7 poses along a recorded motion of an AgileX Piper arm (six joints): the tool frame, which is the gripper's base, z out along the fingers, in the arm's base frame.
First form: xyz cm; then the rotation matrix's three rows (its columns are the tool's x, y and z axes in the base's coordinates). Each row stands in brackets.
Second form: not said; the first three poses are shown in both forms.
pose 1, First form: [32.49, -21.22, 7.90], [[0.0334, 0.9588, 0.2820], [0.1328, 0.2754, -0.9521], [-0.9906, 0.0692, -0.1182]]
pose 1, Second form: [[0.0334, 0.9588, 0.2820, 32.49], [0.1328, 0.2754, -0.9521, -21.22], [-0.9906, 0.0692, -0.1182, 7.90], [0, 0, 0, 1]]
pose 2, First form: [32.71, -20.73, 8.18], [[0.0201, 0.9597, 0.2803], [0.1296, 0.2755, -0.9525], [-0.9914, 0.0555, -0.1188]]
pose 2, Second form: [[0.0201, 0.9597, 0.2803, 32.71], [0.1296, 0.2755, -0.9525, -20.73], [-0.9914, 0.0555, -0.1188, 8.18], [0, 0, 0, 1]]
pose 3, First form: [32.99, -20.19, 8.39], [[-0.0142, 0.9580, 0.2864], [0.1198, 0.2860, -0.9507], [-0.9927, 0.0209, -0.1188]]
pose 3, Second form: [[-0.0142, 0.9580, 0.2864, 32.99], [0.1198, 0.2860, -0.9507, -20.19], [-0.9927, 0.0209, -0.1188, 8.39], [0, 0, 0, 1]]
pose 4, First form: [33.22, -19.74, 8.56], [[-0.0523, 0.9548, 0.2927], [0.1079, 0.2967, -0.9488], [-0.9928, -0.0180, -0.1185]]
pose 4, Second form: [[-0.0523, 0.9548, 0.2927, 33.22], [0.1079, 0.2967, -0.9488, -19.74], [-0.9928, -0.0180, -0.1185, 8.56], [0, 0, 0, 1]]
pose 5, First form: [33.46, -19.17, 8.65], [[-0.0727, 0.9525, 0.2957], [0.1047, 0.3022, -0.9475], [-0.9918, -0.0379, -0.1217]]
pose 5, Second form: [[-0.0727, 0.9525, 0.2957, 33.46], [0.1047, 0.3022, -0.9475, -19.17], [-0.9918, -0.0379, -0.1217, 8.65], [0, 0, 0, 1]]
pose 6, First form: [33.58, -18.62, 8.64], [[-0.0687, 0.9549, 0.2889], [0.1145, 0.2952, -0.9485], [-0.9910, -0.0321, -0.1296]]
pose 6, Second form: [[-0.0687, 0.9549, 0.2889, 33.58], [0.1145, 0.2952, -0.9485, -18.62], [-0.9910, -0.0321, -0.1296, 8.64], [0, 0, 0, 1]]
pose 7, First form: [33.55, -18.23, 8.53], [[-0.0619, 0.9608, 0.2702], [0.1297, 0.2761, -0.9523], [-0.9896, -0.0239, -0.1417]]
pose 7, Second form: [[-0.0619, 0.9608, 0.2702, 33.55], [0.1297, 0.2761, -0.9523, -18.23], [-0.9896, -0.0239, -0.1417, 8.53], [0, 0, 0, 1]]
